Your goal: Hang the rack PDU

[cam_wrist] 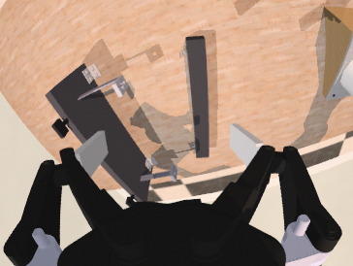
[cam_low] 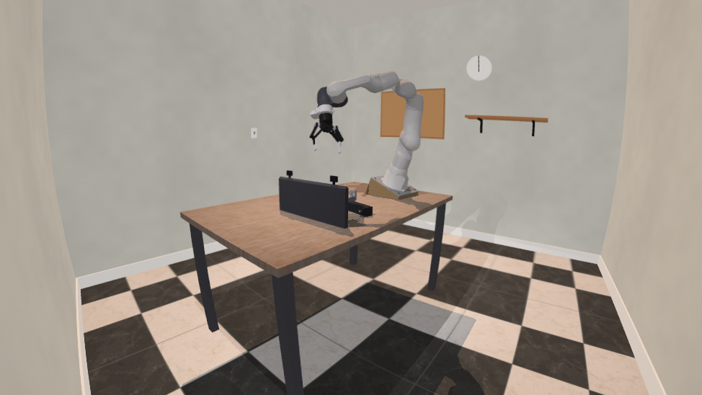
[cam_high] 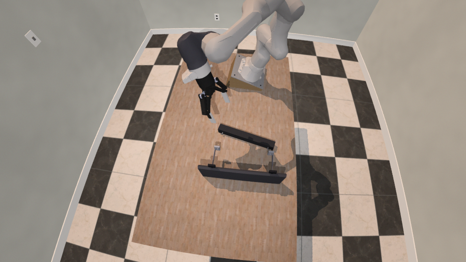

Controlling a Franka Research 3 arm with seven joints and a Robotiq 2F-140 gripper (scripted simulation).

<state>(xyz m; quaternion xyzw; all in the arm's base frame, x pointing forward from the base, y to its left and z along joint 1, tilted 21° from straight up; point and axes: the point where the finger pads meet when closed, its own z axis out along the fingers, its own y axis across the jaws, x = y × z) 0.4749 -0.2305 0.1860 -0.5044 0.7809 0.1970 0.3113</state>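
Right now my hand is 2 cm short of the rack PDU, 14 cm to the right of it and 28 cm above it. Also, from my hand: dark upright panel (26 cm ahead, 12 cm to the left, 22 cm below).
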